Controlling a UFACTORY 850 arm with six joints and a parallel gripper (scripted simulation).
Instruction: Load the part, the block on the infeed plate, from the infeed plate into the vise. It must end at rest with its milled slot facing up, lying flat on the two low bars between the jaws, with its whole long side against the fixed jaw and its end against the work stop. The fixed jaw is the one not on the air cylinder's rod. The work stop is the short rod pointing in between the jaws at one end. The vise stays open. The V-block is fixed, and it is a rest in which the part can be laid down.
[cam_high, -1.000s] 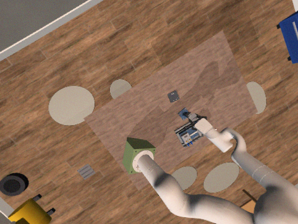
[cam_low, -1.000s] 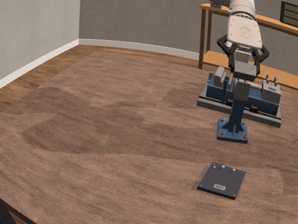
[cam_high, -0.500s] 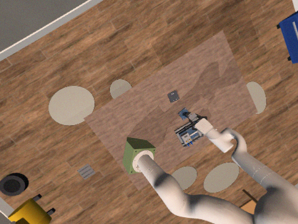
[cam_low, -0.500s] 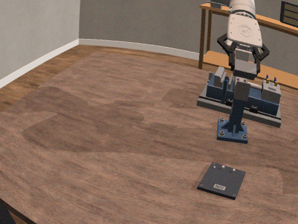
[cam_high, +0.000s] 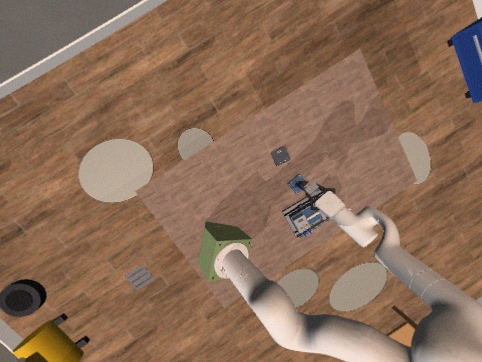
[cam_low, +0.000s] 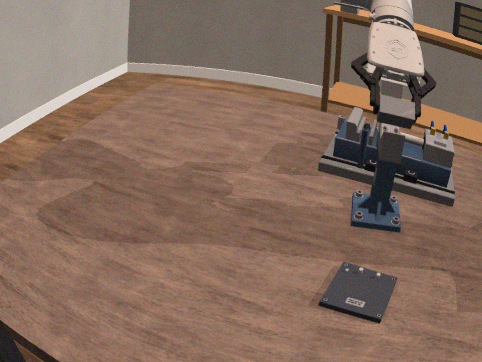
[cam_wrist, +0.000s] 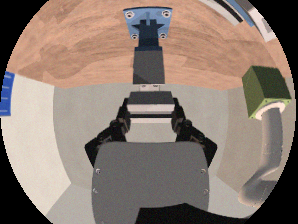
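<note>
Right now the part is right at my hand. Also, from my hand: air cylinder 19 cm to the right, 12 cm below, 9 cm behind.
</note>
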